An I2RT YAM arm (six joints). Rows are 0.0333 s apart.
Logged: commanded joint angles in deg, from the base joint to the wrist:
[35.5, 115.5, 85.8, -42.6, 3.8, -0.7]
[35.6, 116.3, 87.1, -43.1, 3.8, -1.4]
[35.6, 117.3, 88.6, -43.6, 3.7, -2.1]
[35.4, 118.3, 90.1, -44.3, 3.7, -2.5]
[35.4, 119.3, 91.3, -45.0, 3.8, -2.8]
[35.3, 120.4, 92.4, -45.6, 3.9, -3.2]
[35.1, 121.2, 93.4, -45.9, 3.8, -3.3]
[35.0, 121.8, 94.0, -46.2, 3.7, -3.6]
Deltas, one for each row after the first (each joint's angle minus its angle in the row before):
[0.1, 0.8, 1.3, -0.5, 0.0, -0.7]
[0.0, 1.0, 1.5, -0.5, -0.1, -0.7]
[-0.2, 1.0, 1.5, -0.7, 0.0, -0.4]
[0.0, 1.0, 1.2, -0.7, 0.1, -0.3]
[-0.1, 1.1, 1.1, -0.6, 0.1, -0.4]
[-0.2, 0.8, 1.0, -0.3, -0.1, -0.1]
[-0.1, 0.6, 0.6, -0.3, -0.1, -0.3]

